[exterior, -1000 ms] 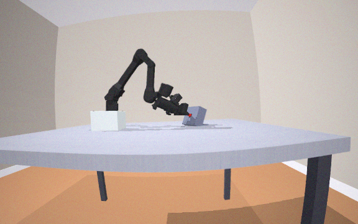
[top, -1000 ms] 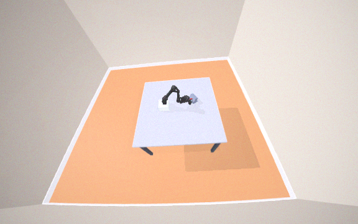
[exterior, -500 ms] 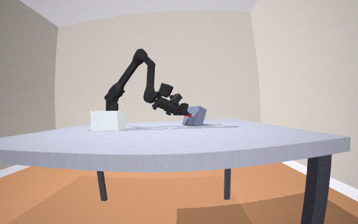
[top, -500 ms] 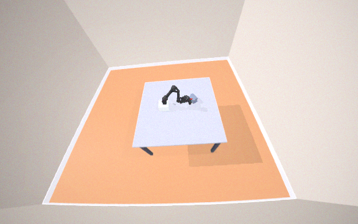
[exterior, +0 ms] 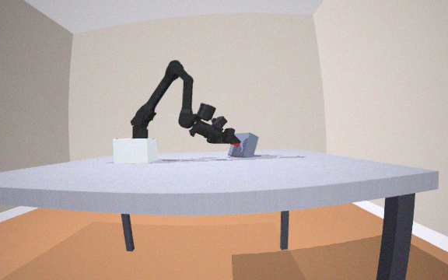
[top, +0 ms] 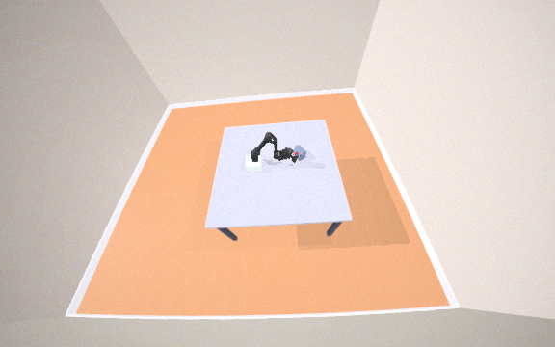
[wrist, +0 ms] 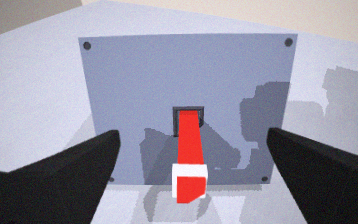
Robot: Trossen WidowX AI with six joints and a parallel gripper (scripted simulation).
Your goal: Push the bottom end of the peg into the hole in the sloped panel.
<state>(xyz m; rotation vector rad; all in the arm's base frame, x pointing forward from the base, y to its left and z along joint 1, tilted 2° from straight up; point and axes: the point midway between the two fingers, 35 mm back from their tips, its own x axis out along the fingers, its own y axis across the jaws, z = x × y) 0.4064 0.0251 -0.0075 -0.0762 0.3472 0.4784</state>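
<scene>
Now: gripper tip 1 cm past the red peg. Round my gripper tip: grey sloped panel 4 cm ahead, 2 cm to the left, 2 cm below.
</scene>
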